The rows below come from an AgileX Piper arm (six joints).
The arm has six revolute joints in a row. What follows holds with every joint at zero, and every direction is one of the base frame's. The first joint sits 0.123 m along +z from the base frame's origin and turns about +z. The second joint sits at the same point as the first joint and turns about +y. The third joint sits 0.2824 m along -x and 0.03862 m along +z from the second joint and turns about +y. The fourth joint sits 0.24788 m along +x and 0.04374 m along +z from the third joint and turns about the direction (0.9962, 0, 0.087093). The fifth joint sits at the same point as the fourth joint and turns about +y. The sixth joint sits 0.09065 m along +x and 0.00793 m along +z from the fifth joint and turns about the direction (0.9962, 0, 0.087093). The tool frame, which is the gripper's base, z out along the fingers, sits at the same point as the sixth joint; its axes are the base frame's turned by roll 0, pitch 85.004 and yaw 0 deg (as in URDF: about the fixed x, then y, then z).
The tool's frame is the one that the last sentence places.
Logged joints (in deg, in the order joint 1, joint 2, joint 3, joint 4, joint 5, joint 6), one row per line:
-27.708 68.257 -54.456 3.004 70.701 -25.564
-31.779 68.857 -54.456 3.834 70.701 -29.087
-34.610 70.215 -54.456 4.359 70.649 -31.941
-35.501 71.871 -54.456 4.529 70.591 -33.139
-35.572 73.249 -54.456 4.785 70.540 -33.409
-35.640 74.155 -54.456 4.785 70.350 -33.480
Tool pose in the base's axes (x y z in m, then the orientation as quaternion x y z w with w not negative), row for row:
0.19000 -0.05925 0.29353 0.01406 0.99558 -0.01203 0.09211
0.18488 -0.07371 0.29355 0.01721 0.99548 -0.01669 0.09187
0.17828 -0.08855 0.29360 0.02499 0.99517 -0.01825 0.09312
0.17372 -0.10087 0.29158 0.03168 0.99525 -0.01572 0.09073
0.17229 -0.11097 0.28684 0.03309 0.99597 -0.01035 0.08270
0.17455 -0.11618 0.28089 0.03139 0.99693 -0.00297 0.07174
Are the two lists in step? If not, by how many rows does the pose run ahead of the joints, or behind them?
The pose runs 2 rows behind the joints: the pose in row i belongs to the joints in row i - 2.
